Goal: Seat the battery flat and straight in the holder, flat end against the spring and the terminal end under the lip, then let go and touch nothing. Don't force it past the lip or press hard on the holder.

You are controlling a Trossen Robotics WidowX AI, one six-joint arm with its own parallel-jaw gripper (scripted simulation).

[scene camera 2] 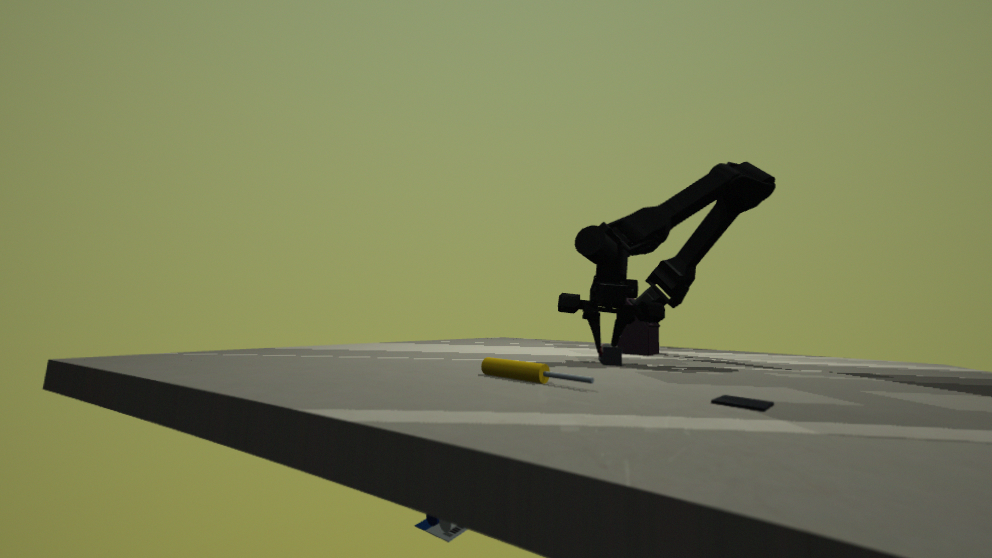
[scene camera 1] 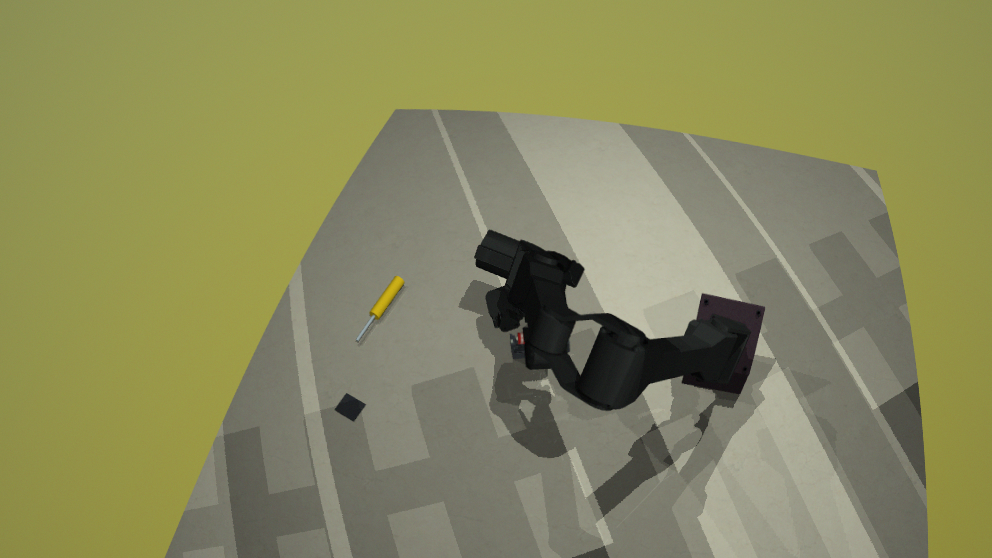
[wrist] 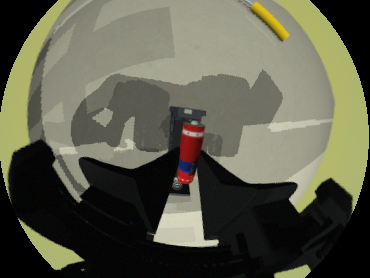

Labels:
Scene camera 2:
my gripper: 605,353
yellow-handled screwdriver: 535,372
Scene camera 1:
my gripper: 536,339
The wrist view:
my gripper: 189,152
battery: 192,135

